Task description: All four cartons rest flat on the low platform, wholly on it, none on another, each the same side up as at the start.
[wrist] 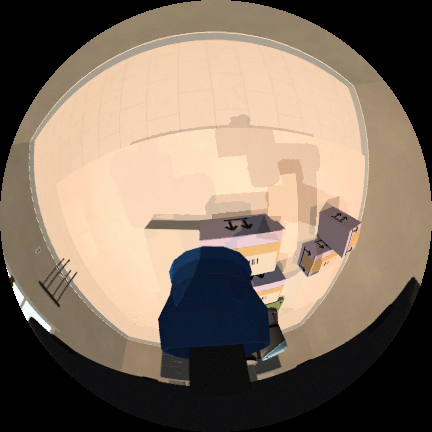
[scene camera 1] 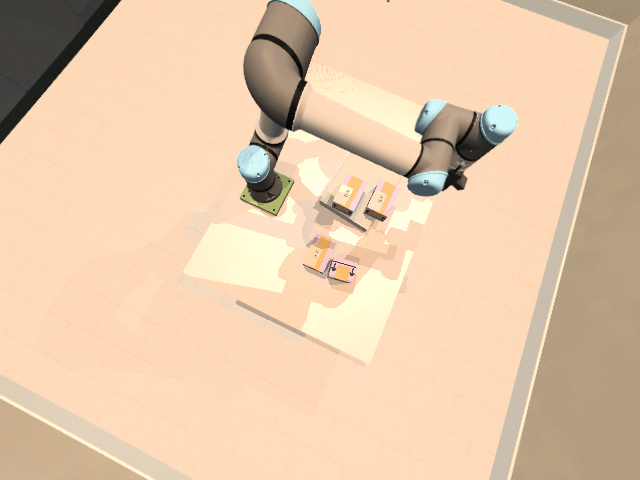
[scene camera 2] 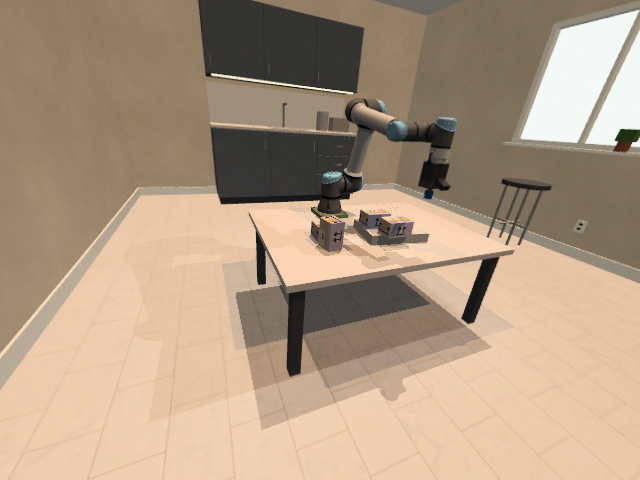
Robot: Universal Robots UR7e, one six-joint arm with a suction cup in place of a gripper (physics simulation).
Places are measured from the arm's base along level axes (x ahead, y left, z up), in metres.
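Pixels of known places: hand, its tool point: (wrist: pixel 210 279) (scene camera 2: pixel 427 198); arm's base, origin of its link: (scene camera 1: pixel 265 186) (scene camera 2: pixel 329 209).
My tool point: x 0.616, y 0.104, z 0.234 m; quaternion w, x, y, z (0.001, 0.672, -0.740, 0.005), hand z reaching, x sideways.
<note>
For each thing: its middle in the pictures, then the offset to it from my tool point. Level surfaces: height alone.
- low grey platform, middle of its body: (wrist: pixel 214 265) (scene camera 1: pixel 361 187) (scene camera 2: pixel 389 230) 0.026 m left, 0.207 m back, 0.234 m down
- base-side carton, middle of its body: (wrist: pixel 251 285) (scene camera 1: pixel 349 195) (scene camera 2: pixel 374 218) 0.054 m right, 0.250 m back, 0.172 m down
- outer carton, middle of its body: (wrist: pixel 238 245) (scene camera 1: pixel 381 201) (scene camera 2: pixel 395 226) 0.035 m right, 0.115 m back, 0.172 m down
- tall carton, middle of its body: (wrist: pixel 338 229) (scene camera 1: pixel 341 270) (scene camera 2: pixel 331 233) 0.361 m right, 0.190 m back, 0.191 m down
- lower carton, middle of its body: (wrist: pixel 318 254) (scene camera 1: pixel 319 253) (scene camera 2: pixel 326 230) 0.319 m right, 0.294 m back, 0.220 m down
- light table, height of its surface: 0.258 m down
Two cartons rest side by side on the low grey platform (scene camera 1: pixel 343 214) (scene camera 2: pixel 417 238) (wrist: pixel 172 225): the base-side carton (scene camera 1: pixel 349 194) (scene camera 2: pixel 374 218) (wrist: pixel 269 286) and the outer carton (scene camera 1: pixel 382 199) (scene camera 2: pixel 395 226) (wrist: pixel 260 252), close to the platform's edge. I cannot tell whether the outer one overhangs. Off the platform, a tall carton (scene camera 1: pixel 342 270) (scene camera 2: pixel 331 233) (wrist: pixel 340 227) stands on the table beside a lower carton (scene camera 1: pixel 318 253) (scene camera 2: pixel 314 230) (wrist: pixel 316 257). My gripper's blue suction cup (scene camera 2: pixel 428 194) (wrist: pixel 210 257) is open, holding nothing, high and off to the platform's outer side. The arm hides the cup in scene camera 1.
The light table (scene camera 1: pixel 232 253) (scene camera 2: pixel 305 268) carries the platform, the cartons and the arm's green base plate (scene camera 1: pixel 282 188) (scene camera 2: pixel 338 212). The arm's forearm (scene camera 1: pixel 356 124) reaches over the platform's far side. A stool (scene camera 2: pixel 526 183) stands on the floor beyond the table.
</note>
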